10 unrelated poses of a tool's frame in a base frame.
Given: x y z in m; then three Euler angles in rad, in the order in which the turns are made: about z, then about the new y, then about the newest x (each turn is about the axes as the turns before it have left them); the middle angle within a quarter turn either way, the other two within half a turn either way.
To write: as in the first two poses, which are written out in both.
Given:
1: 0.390, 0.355, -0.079, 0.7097, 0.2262, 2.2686
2: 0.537, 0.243, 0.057, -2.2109, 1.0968, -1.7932
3: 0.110, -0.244, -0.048, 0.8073, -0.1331, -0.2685
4: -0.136, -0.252, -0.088, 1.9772, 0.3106, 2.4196
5: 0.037, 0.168, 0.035, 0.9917, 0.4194, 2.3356
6: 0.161, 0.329, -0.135, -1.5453, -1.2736, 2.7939
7: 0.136, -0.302, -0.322, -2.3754, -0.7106, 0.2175
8: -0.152, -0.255, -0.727, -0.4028, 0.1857, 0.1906
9: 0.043, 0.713, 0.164, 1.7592, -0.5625, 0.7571
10: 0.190, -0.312, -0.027, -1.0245, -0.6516, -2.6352
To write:
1: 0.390, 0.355, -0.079, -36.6, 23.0, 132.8
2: 0.537, 0.243, 0.057, -128.6, 64.1, 103.3
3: 0.110, -0.244, -0.048, 44.4, -16.3, -5.4
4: -0.136, -0.252, -0.088, -121.7, 44.2, -176.0
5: 0.037, 0.168, 0.035, -56.0, 26.7, 135.1
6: 0.161, 0.329, -0.135, 89.5, -18.5, 106.9
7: 0.136, -0.302, -0.322, -125.1, 18.0, -38.9
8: -0.152, -0.255, -0.727, -24.8, 5.3, 14.3
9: 0.043, 0.713, 0.164, 103.8, 48.4, 22.3
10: 0.190, -0.312, -0.027, 55.2, 43.6, 163.9
